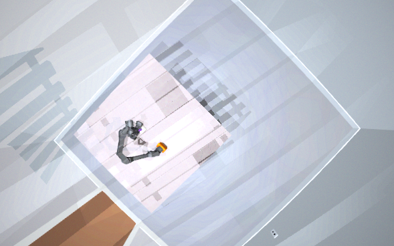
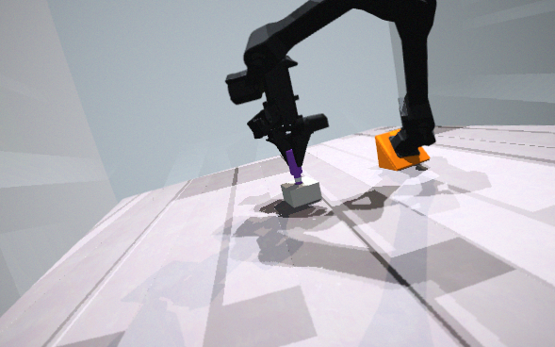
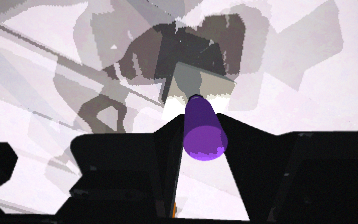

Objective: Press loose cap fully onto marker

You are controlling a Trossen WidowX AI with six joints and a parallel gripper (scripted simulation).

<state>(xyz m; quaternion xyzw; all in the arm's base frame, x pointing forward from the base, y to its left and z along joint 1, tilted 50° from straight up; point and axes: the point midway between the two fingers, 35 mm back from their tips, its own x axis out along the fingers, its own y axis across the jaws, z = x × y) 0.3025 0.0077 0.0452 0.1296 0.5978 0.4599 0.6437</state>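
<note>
My gripper tip is right at the purple marker. From my gripper tip the other things lie so: white holder block (60 mm below); purple cap (10 mm above).
</note>
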